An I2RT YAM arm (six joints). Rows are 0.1 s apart.
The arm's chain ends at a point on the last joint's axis. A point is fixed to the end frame.
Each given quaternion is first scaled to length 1.
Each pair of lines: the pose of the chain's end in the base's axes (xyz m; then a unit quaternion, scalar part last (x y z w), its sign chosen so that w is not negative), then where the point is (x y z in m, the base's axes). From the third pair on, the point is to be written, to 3 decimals.
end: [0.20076, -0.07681, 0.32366, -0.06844, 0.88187, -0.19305, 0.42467]
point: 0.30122 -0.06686 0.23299
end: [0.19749, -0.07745, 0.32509, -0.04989, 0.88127, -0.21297, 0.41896]
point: 0.29831 -0.07457 0.23432
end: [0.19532, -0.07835, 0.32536, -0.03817, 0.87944, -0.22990, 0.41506]
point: 0.296 -0.081 0.235
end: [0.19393, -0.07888, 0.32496, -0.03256, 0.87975, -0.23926, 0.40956]
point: 0.294 -0.085 0.234
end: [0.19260, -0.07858, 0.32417, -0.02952, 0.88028, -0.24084, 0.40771]
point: 0.293 -0.085 0.233
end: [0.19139, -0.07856, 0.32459, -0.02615, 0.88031, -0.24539, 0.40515]
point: 0.291 -0.087 0.233
